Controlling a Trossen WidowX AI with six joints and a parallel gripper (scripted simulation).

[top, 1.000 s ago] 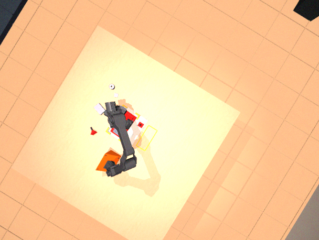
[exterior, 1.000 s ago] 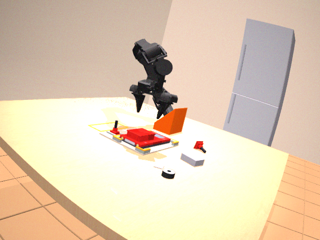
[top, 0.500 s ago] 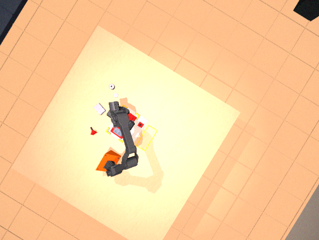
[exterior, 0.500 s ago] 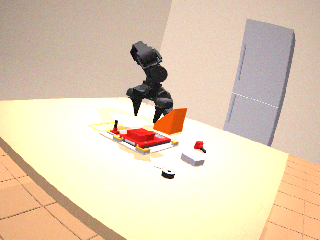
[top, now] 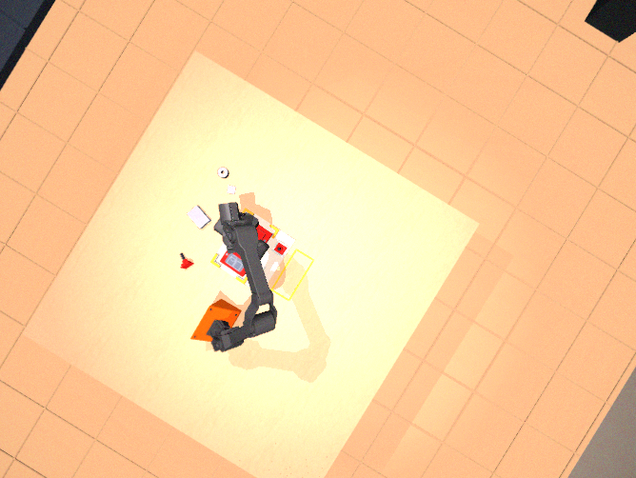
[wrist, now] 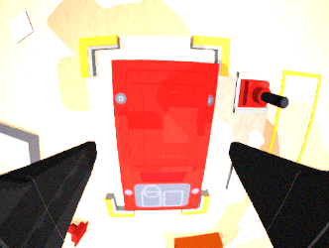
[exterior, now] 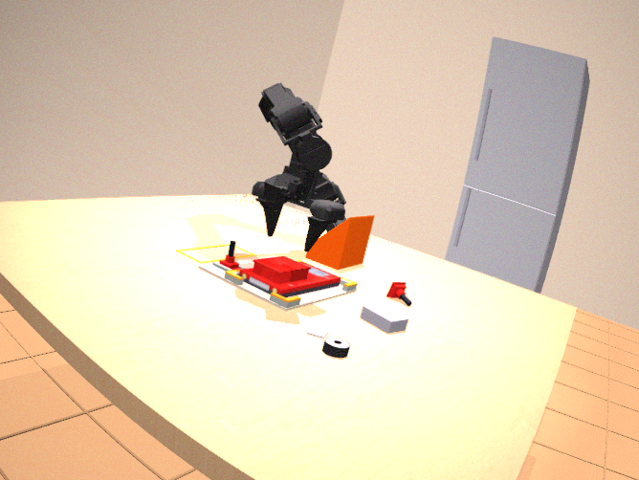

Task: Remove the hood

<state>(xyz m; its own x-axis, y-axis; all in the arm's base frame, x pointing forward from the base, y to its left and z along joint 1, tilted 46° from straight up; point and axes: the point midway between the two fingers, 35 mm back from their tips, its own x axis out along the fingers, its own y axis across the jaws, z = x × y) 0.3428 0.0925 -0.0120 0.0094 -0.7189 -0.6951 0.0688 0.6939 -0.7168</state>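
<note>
My gripper tip is now 5 cm above the red hood. From my gripper tip the other things lie so: black wheel 16 cm ahead, 22 cm to the left, 8 cm below.
</note>
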